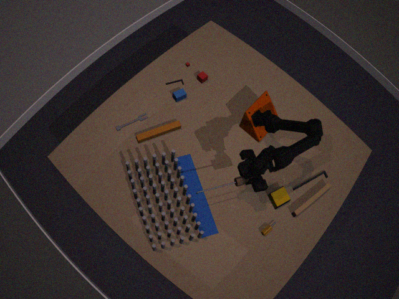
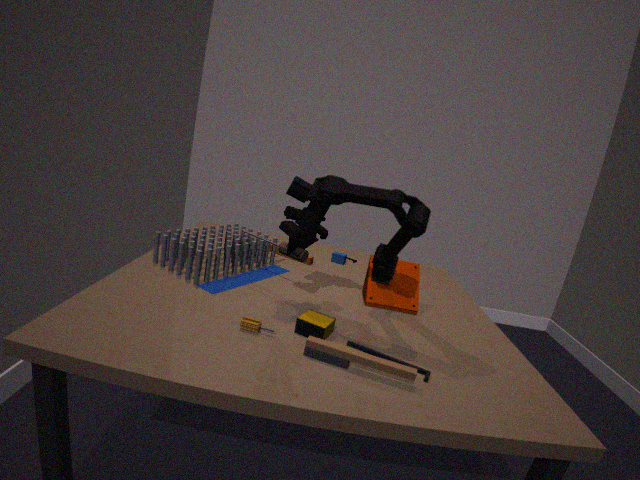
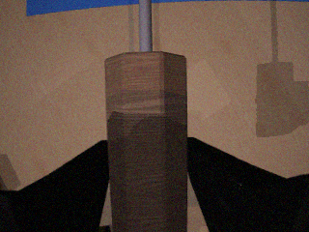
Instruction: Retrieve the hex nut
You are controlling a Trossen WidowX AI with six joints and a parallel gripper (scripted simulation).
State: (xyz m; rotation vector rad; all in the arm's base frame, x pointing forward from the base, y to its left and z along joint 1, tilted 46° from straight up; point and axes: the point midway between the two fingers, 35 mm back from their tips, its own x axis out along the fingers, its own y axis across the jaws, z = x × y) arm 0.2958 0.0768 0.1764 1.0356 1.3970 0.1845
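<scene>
Now: gripper tip 9 cm short of the metal pick tool and 5 cm to the left of it. From my gripper tip the other things lie so: yellow screwdriver 24 cm to the left, 14 cm below, 3 cm ahead; yellow block 17 cm to the left, 13 cm below, 12 cm behind; blue taped strip 15 cm below, 15 cm ahead, 11 cm to the right.
</scene>
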